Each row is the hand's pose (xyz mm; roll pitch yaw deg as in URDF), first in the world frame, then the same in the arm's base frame.
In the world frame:
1: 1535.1 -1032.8 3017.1 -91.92 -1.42 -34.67
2: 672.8 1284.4 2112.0 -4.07 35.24 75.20
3: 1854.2 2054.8 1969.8 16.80 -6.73 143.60
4: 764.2 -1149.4 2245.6 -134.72 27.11 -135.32
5: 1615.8 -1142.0 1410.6 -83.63 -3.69 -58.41
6: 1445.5 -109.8 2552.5 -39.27 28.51 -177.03
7: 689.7 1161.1 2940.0 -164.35 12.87 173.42
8: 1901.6 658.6 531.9 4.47 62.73 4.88
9: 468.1 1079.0 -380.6 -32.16 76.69 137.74
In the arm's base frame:
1: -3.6 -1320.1 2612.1 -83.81 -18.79 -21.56
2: -1055.0 731.5 1340.2 -26.62 31.71 77.19
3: -114.6 1773.3 1539.5 8.47 10.47 157.87
4: -428.3 -1606.4 1642.2 -115.15 36.62 -110.33
5: 620.8 -1369.6 1126.6 -69.00 -16.26 -46.42
6: -156.4 -437.7 2088.8 -32.82 46.93 -158.48
7: -1280.1 597.5 2135.5 -162.81 31.91 -171.44
8: 734.7 465.1 279.9 -2.50 44.06 13.75
9: -379.0 538.2 -1068.7 -139.43 79.64 46.18

